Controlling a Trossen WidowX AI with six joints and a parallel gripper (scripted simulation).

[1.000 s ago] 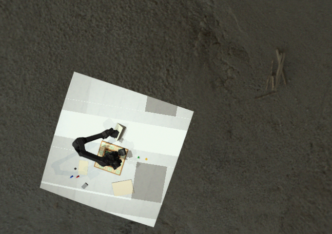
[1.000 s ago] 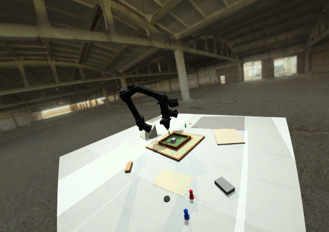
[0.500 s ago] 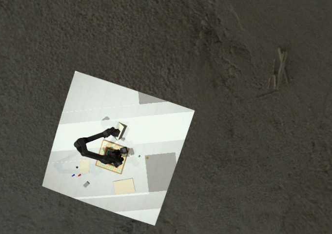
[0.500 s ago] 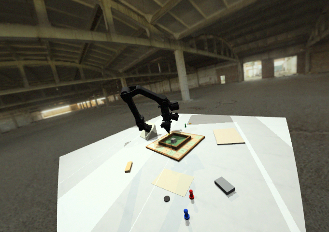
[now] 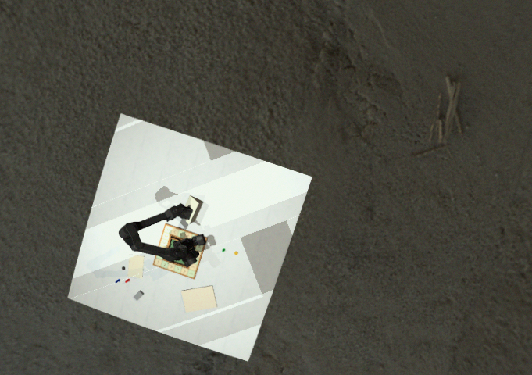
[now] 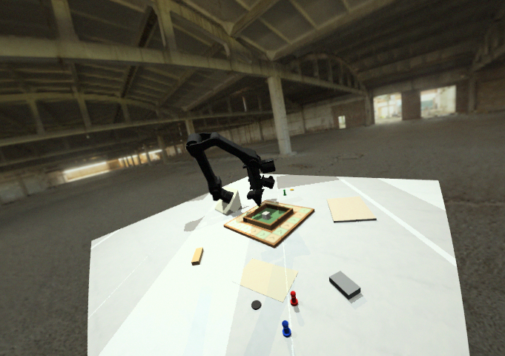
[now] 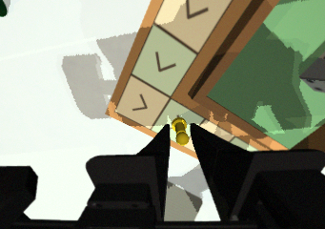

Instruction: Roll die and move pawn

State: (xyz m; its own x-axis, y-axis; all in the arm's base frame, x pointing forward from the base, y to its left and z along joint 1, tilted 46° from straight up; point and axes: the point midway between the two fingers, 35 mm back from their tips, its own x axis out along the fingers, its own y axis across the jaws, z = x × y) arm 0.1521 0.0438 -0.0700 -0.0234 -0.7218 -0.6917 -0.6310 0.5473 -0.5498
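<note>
The white die is 12 cm ahead of my gripper tip and 7 cm to the right of it. The rest, counted from my gripper tip: green dice tray: 12 cm ahead, 6 cm to the right, 1 cm below; yellow pawn: 1 cm above; green pawn: 20 cm to the left, 1 cm below, 1 cm behind.
</note>
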